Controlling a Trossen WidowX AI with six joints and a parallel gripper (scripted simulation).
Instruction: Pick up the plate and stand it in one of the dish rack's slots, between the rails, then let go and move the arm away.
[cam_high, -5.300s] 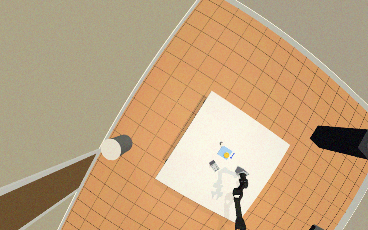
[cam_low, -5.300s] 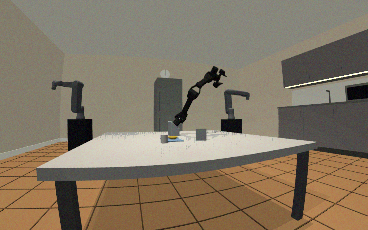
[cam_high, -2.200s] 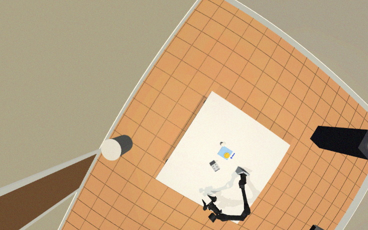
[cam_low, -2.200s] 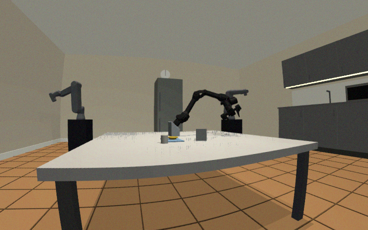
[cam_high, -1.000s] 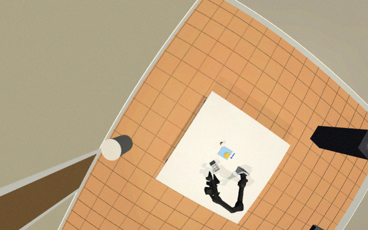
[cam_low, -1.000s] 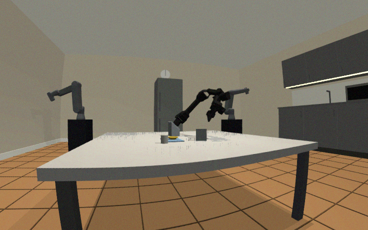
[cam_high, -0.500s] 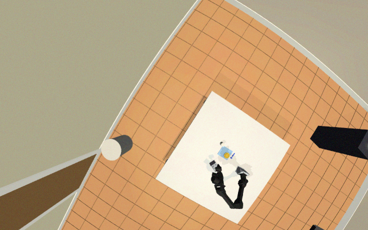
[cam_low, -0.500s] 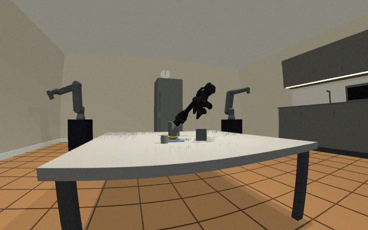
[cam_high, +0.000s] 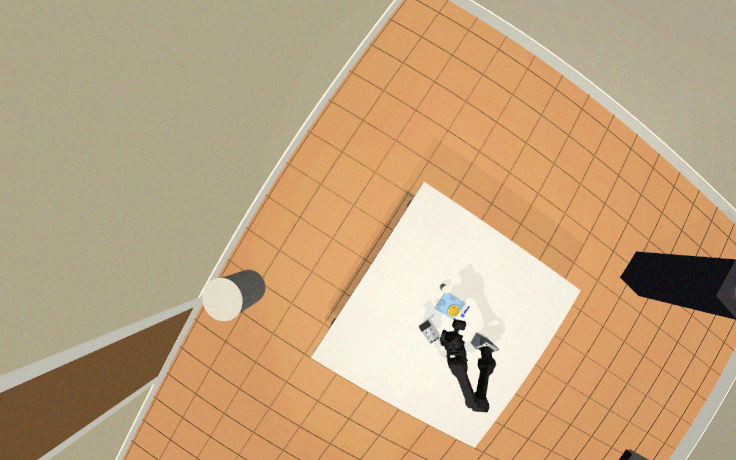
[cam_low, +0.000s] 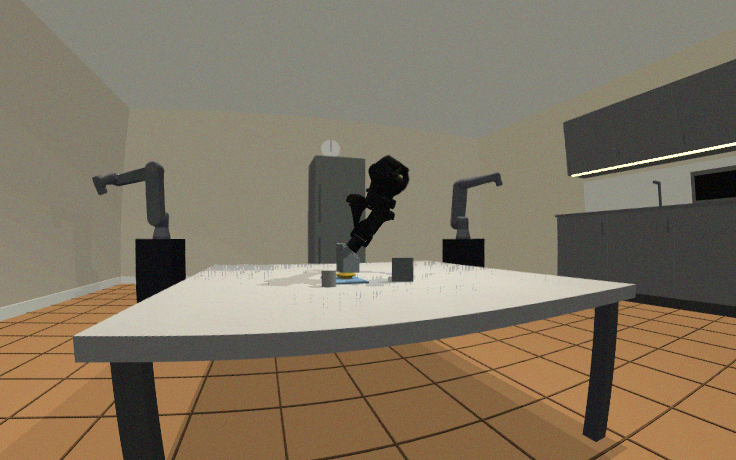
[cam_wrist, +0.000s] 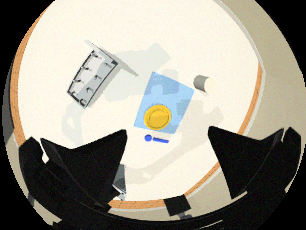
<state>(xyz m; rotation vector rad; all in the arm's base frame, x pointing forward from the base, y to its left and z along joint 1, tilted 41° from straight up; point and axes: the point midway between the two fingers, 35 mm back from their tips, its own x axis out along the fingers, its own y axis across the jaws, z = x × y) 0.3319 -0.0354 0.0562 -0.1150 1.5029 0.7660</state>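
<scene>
Now: the yellow plate 150 mm below my gripper tip, 60 mm to the right of it and 40 mm behind it. Also, from my gripper tip: grey dish rack (150 mm below, 140 mm to the left, 10 mm behind); then light blue mat (170 mm below, 70 mm to the right, 10 mm behind).
</scene>
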